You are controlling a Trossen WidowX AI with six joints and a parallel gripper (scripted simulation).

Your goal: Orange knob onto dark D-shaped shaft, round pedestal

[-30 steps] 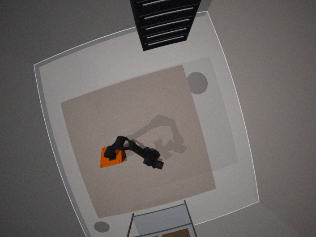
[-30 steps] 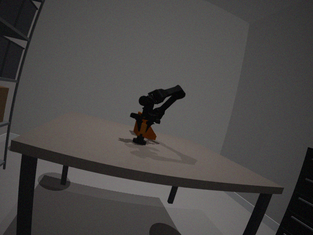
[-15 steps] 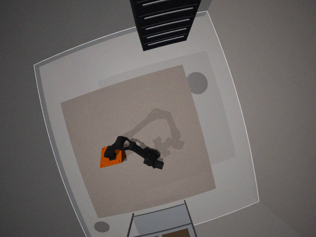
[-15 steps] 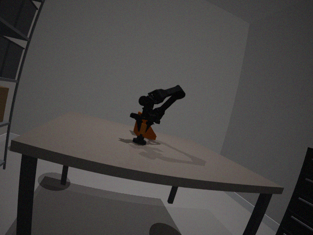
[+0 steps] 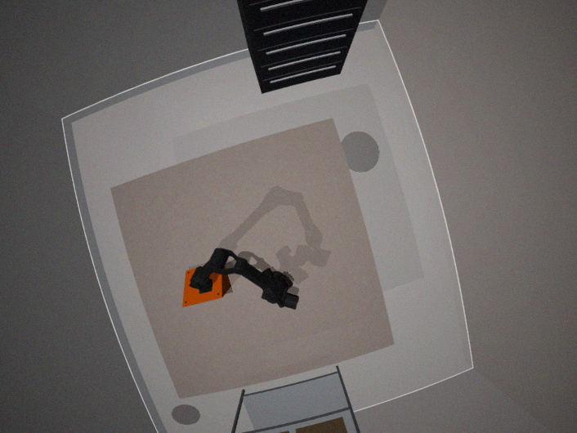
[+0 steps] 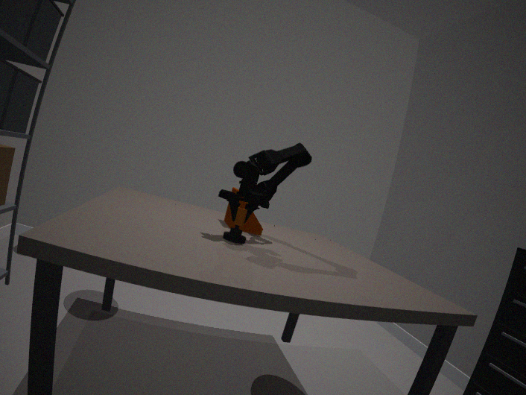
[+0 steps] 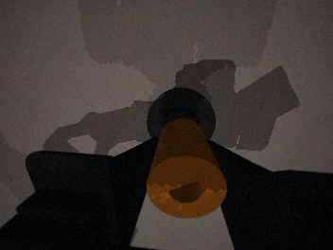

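My gripper tip is 2 cm below the orange knob. Also, from my gripper tip: round dark pedestal: 4 cm below.
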